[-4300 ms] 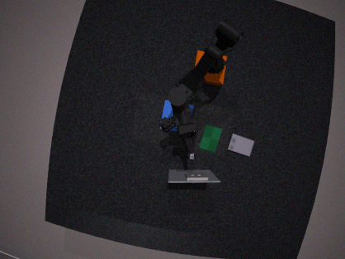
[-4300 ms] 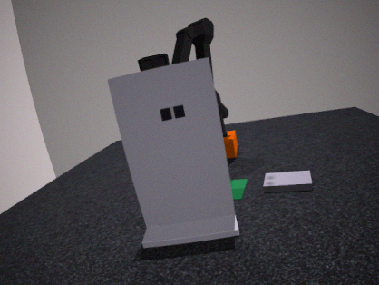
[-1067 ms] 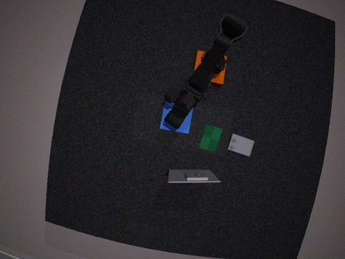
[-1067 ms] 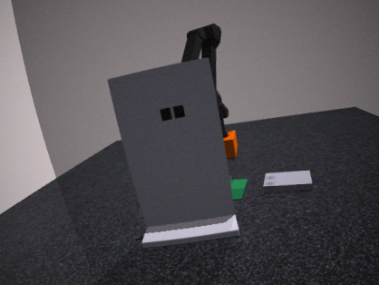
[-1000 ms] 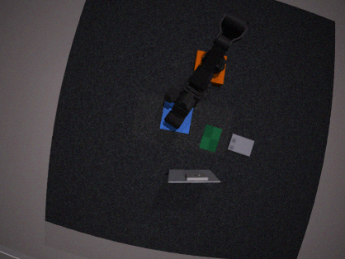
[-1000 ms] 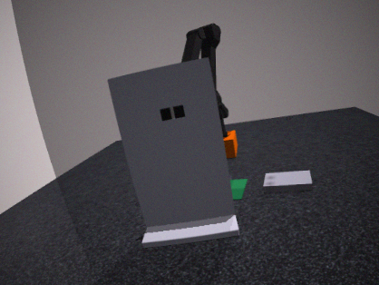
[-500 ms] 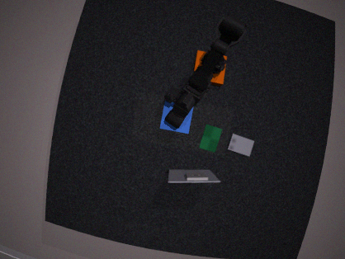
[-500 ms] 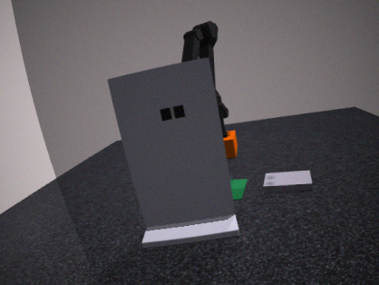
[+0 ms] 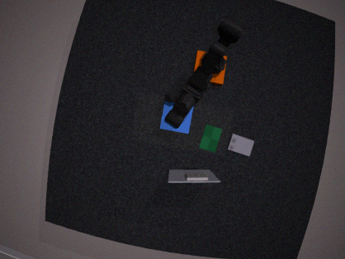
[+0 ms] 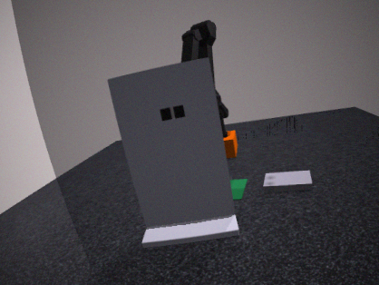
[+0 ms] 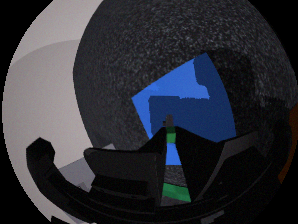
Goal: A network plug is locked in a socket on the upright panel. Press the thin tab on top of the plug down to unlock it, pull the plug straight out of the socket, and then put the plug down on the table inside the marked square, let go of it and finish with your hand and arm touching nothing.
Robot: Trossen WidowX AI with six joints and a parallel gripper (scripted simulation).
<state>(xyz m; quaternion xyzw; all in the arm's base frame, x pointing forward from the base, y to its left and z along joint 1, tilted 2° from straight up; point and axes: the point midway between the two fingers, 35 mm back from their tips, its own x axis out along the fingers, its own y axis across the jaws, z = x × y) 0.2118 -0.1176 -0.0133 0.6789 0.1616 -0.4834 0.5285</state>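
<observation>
The network plug is right at my gripper tip. From my gripper tip the other things lie so: flat grey block (29 cm to the left, 9 cm ahead, 1 cm below); grey upright panel (22 cm ahead, 11 cm above, 8 cm to the left).
</observation>
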